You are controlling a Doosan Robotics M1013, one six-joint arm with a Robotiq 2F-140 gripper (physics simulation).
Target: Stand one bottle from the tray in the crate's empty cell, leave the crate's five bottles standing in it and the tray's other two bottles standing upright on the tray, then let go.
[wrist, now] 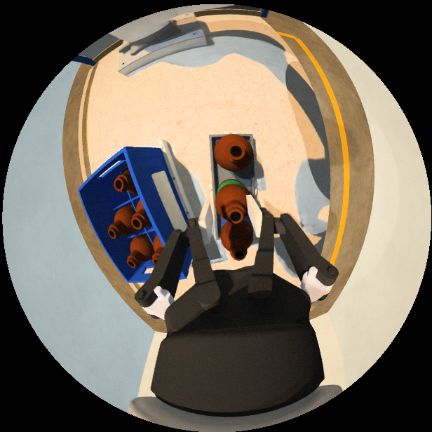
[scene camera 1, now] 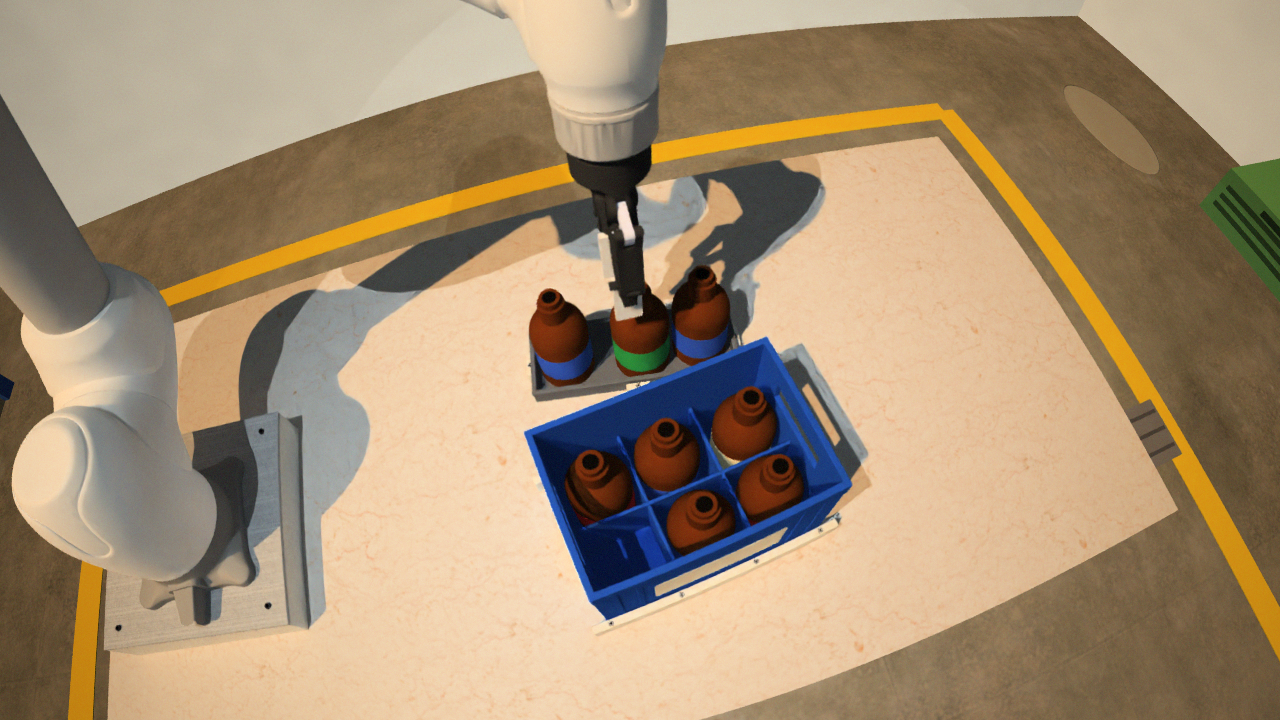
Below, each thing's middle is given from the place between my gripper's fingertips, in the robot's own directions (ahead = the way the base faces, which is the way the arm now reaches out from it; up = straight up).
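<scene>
Going by their middles, the green-banded brown bottle (scene camera 1: 641, 344) is the nearest to my hand of the things named here. The bottle's 2 cm ahead of my hand, 1 cm to the left of it and 8 cm below it. There's a pale strip (scene camera 1: 620, 621) as well, and that's 32 cm to the right of my hand and 15 cm below it.
</scene>
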